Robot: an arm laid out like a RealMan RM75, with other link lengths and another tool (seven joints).
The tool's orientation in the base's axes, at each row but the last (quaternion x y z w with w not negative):
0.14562 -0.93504 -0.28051 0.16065
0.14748 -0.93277 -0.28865 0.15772
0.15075 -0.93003 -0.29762 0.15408
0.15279 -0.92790 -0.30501 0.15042
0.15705 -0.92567 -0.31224 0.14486
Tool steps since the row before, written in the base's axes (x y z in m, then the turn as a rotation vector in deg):
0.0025 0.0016 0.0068 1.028 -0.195 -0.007
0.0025 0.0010 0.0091 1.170 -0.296 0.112
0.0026 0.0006 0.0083 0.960 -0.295 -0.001
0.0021 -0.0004 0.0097 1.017 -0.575 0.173
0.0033 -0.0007 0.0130 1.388 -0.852 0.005
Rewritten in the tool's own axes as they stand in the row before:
-0.0014 0.0047 -0.0056 -0.862 -0.347 -0.480
-0.0007 0.0057 -0.0076 -0.929 -0.384 -0.677
-0.0009 0.0050 -0.0071 -0.761 -0.411 -0.510
0.0000 0.0052 -0.0084 -0.676 -0.530 -0.811
-0.0005 0.0069 -0.0115 -0.936 -0.919 -0.966

